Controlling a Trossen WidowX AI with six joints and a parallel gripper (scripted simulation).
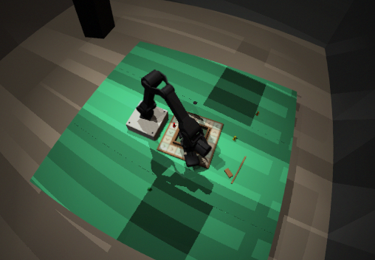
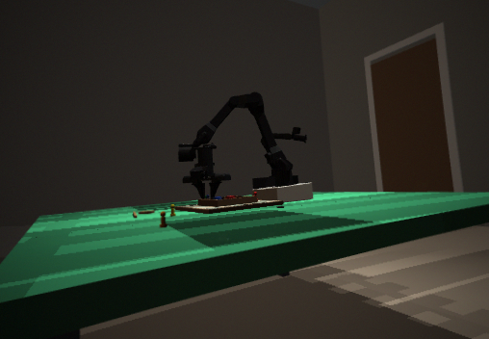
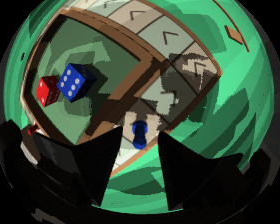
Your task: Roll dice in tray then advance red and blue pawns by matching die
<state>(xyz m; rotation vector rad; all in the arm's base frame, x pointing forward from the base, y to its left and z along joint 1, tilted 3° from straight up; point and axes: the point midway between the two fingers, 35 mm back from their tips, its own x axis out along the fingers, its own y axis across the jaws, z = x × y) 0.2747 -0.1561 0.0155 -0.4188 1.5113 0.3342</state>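
My gripper tip is now right at the blue pawn. Round my gripper tip: red pawn (150 mm to the left, 110 mm behind); then tray (120 mm to the left, 20 mm below, 10 mm behind); then small brown block (230 mm ahead, 40 mm to the right, 20 mm below).
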